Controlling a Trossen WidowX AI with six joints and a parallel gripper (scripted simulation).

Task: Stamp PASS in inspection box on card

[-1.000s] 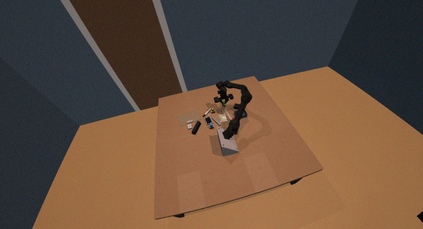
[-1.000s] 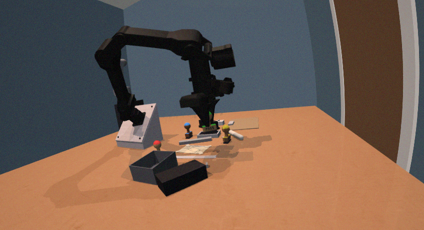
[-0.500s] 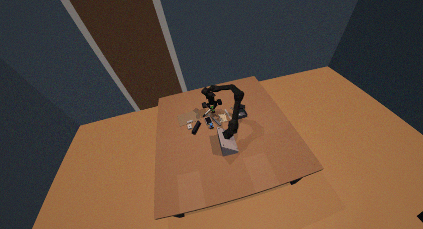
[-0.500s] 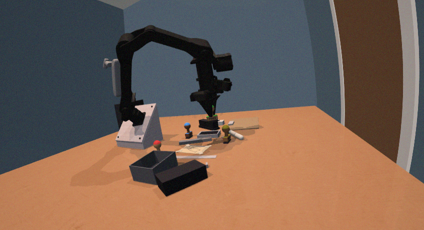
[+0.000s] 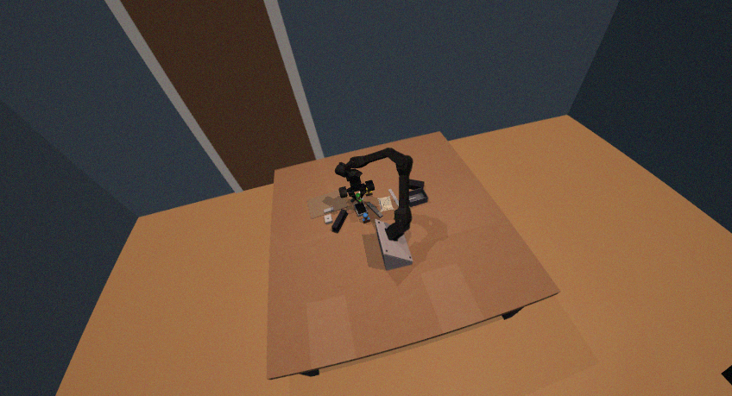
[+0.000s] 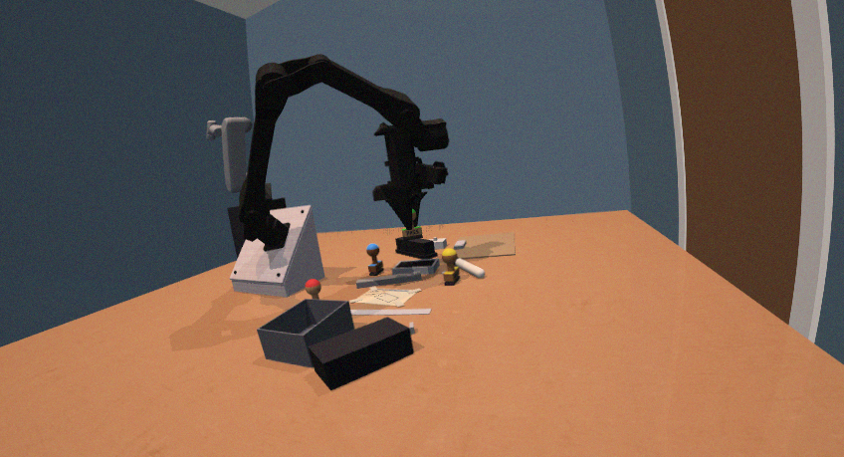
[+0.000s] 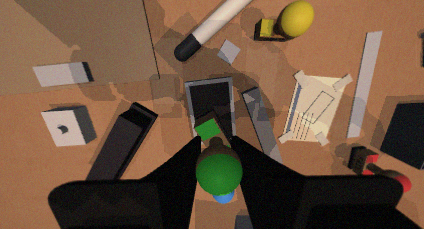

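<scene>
My gripper tip is now 9 cm above the dark ink pad. From my gripper tip the other things lie so: green-knobbed PASS stamp (right at my gripper tip); white cylinder (10 cm ahead, 8 cm below); blue stamp (10 cm behind, 7 cm below, 1 cm to the right).
</scene>
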